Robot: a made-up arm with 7 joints. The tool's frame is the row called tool. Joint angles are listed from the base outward.
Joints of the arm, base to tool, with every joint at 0 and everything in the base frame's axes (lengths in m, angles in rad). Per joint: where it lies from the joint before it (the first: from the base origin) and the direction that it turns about. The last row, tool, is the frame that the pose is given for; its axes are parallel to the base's.
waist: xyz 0 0.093 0 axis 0 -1 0
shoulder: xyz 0 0.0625 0 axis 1 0 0
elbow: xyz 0 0 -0.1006 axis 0 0 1
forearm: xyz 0 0 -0.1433 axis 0 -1 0
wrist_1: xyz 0 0 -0.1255 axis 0 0 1
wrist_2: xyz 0 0 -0.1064 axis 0 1 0
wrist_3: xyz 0 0 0 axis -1 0 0
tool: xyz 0 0 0
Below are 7 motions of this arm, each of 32 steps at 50 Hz.
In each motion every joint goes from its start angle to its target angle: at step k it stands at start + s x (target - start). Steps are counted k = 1, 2, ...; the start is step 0. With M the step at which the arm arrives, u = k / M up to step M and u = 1 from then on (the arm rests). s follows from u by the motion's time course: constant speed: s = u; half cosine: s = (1 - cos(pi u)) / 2; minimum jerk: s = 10 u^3 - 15 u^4 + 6 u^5.
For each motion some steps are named. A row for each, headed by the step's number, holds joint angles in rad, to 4 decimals.
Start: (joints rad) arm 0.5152 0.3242 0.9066 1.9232 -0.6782 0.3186 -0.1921
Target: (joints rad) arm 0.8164 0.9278 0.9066 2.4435 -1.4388 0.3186 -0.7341
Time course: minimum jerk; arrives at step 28
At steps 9, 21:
9: 0.5732 0.4404 0.9066 2.0234 -0.8247 0.3186 -0.2965
21: 0.7852 0.8653 0.9066 2.3896 -1.3601 0.3186 -0.6780

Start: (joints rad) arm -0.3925 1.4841 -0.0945 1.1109 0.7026 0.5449 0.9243
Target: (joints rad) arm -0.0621 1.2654 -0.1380 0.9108 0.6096 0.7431 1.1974
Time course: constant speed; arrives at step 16
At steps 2, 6, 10, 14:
2: -0.3512 1.4568 -0.0999 1.0859 0.6910 0.5697 0.9584
6: -0.2686 1.4021 -0.1108 1.0359 0.6677 0.6192 1.0267
10: -0.1860 1.3474 -0.1217 0.9858 0.6445 0.6688 1.0950
14: -0.1034 1.2927 -0.1326 0.9358 0.6212 0.7183 1.1633

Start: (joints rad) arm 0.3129 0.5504 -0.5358 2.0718 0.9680 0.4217 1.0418
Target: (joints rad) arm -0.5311 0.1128 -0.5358 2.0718 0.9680 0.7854 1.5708
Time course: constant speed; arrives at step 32
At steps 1, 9, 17, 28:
1: 0.2865 0.5367 -0.5358 2.0718 0.9680 0.4331 1.0583
9: 0.0755 0.4273 -0.5358 2.0718 0.9680 0.5240 1.1906
17: -0.1355 0.3179 -0.5358 2.0718 0.9680 0.6149 1.3228
28: -0.4256 0.1675 -0.5358 2.0718 0.9680 0.7399 1.5047

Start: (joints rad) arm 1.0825 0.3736 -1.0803 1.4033 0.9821 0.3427 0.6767
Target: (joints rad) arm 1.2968 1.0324 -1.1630 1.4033 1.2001 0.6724 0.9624
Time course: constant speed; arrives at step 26
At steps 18, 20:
18: 1.2309 0.8297 -1.1376 1.4033 1.1330 0.5710 0.8745
20: 1.2473 0.8804 -1.1439 1.4033 1.1498 0.5963 0.8965

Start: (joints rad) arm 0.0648 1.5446 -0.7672 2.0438 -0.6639 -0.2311 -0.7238
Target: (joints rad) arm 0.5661 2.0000 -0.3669 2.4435 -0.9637 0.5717 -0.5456
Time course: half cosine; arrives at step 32
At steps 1, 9, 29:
1: 0.0660 1.5457 -0.7662 2.0448 -0.6646 -0.2292 -0.7234
9: 0.1564 1.6278 -0.6940 2.1169 -0.7187 -0.0843 -0.6912
29: 0.5553 1.9902 -0.3755 2.4349 -0.9572 0.5544 -0.5494

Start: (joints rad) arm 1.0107 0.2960 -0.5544 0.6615 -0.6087 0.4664 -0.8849
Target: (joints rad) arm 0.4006 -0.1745 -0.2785 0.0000 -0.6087 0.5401 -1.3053
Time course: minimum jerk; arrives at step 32
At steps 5, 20, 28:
5: 0.9925 0.2820 -0.5462 0.6418 -0.6087 0.4686 -0.8974
20: 0.5685 -0.0450 -0.3544 0.1820 -0.6087 0.5198 -1.1896
28: 0.4104 -0.1669 -0.2829 0.0106 -0.6087 0.5389 -1.2986

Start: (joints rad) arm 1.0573 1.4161 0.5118 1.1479 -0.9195 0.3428 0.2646
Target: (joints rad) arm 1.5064 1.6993 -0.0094 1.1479 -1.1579 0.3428 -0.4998
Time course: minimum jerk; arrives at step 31
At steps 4, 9, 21, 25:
4: 1.0652 1.4211 0.5027 1.1479 -0.9237 0.3428 0.2512
9: 1.1249 1.4587 0.4334 1.1479 -0.9554 0.3428 0.1495
21: 1.4192 1.6443 0.0918 1.1479 -1.1116 0.3428 -0.3513
25: 1.4826 1.6843 0.0183 1.1479 -1.1452 0.3428 -0.4592

